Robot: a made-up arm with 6 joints. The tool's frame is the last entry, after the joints. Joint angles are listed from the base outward. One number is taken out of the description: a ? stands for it. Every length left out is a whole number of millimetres.
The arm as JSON. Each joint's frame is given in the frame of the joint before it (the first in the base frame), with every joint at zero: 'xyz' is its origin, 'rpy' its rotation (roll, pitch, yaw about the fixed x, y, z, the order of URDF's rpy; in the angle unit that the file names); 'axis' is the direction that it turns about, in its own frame. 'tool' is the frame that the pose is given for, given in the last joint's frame.
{
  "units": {
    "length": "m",
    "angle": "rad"
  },
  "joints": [
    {
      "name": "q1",
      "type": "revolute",
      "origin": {
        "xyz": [
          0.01,
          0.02,
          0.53
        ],
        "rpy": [
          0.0,
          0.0,
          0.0
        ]
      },
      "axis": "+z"
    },
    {
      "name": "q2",
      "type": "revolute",
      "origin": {
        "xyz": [
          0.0,
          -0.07,
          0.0
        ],
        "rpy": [
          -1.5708,
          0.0,
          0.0
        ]
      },
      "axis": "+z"
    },
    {
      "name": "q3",
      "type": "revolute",
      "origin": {
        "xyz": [
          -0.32,
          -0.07,
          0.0
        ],
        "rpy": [
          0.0,
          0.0,
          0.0
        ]
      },
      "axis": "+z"
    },
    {
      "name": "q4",
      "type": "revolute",
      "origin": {
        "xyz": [
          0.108,
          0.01,
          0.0
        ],
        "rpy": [
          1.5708,
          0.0,
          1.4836
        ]
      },
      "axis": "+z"
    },
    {
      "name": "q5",
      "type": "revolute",
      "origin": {
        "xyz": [
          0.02,
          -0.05,
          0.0
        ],
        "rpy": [
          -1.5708,
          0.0,
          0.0
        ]
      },
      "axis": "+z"
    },
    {
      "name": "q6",
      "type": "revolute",
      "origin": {
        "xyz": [
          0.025,
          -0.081,
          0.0
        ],
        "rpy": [
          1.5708,
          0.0,
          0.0
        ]
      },
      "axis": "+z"
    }
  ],
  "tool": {
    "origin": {
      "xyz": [
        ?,
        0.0,
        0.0
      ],
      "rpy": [
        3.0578,
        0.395,
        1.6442
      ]
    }
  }
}
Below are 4 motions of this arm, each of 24 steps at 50 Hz.
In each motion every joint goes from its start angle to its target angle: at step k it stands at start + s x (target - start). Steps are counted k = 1, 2, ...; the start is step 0. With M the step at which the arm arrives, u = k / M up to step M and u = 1 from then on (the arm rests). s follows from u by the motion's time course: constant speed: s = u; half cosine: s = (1 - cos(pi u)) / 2; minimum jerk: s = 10 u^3 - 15 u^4 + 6 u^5.
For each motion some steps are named. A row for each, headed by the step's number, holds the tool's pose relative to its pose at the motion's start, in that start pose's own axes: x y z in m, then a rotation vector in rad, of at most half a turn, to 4 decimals.
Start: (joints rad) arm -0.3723 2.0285 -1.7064 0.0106 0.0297 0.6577
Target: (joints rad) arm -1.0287 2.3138 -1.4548 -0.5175 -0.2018 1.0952
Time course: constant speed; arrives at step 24
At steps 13, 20, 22, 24:
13: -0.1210 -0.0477 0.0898 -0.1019 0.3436 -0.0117
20: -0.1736 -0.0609 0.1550 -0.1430 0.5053 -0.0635
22: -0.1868 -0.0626 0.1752 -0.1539 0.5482 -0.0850
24: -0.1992 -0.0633 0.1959 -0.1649 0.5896 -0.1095

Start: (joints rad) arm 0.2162 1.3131 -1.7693 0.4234 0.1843 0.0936
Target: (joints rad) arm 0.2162 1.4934 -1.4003 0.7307 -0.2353 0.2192
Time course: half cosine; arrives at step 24
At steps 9, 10, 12, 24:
9: -0.0218 0.0270 0.0020 -0.0459 0.0790 -0.1283
10: -0.0260 0.0323 0.0030 -0.0563 0.0979 -0.1522
12: -0.0345 0.0432 0.0059 -0.0791 0.1404 -0.1997
24: -0.0640 0.0829 0.0250 -0.1797 0.3400 -0.3461

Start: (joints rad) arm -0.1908 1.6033 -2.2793 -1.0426 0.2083 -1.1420
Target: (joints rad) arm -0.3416 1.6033 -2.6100 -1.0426 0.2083 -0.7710
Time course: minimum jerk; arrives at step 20
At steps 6, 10, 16, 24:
6: -0.0077 0.0105 0.0058 0.0191 0.0453 -0.0638
10: -0.0231 0.0314 0.0205 0.0507 0.1482 -0.1876
16: -0.0419 0.0566 0.0449 0.0746 0.2998 -0.3320
24: -0.0442 0.0597 0.0484 0.0761 0.3209 -0.3492

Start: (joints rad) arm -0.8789 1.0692 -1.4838 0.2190 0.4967 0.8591
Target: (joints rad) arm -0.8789 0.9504 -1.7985 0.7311 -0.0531 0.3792
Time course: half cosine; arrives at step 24
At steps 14, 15, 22, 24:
14: 0.0754 -0.0104 0.0004 -0.2533 -0.5697 0.0770
15: 0.0828 -0.0119 0.0027 -0.2870 -0.6186 0.0835
22: 0.1160 -0.0191 0.0183 -0.4632 -0.8268 0.1057
24: 0.1178 -0.0196 0.0194 -0.4743 -0.8377 0.1064

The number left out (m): -0.028
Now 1 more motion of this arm.
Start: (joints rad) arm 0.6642 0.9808 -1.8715 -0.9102 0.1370 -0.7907
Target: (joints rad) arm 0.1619 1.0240 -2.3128 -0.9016 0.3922 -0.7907
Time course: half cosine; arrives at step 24
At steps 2, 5, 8, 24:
2: -0.0014 0.0003 0.0011 0.0105 0.0041 0.0022
5: -0.0084 0.0015 0.0067 0.0633 0.0255 0.0135
8: -0.0202 0.0025 0.0168 0.1513 0.0633 0.0334
24: -0.0745 -0.0181 0.0738 0.5607 0.2845 0.1494

